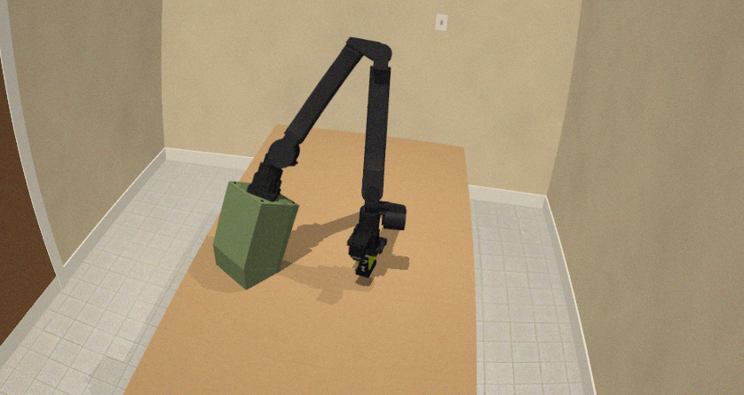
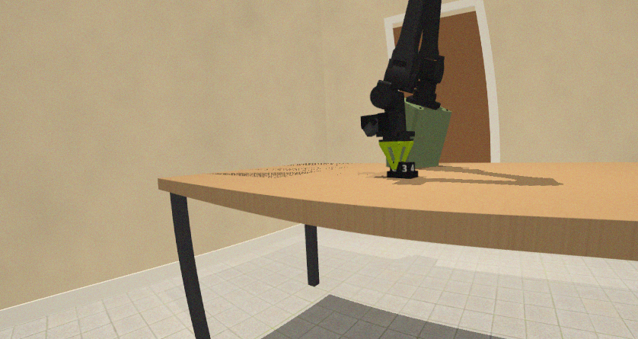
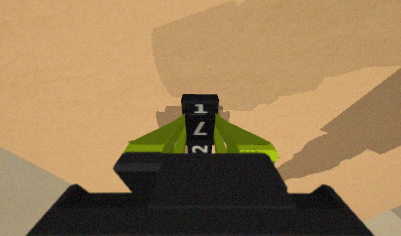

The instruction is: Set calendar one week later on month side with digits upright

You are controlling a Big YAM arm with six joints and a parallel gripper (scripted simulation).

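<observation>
Right now the black tray is 2 cm to the left of my hand and 2 cm below it.
</observation>
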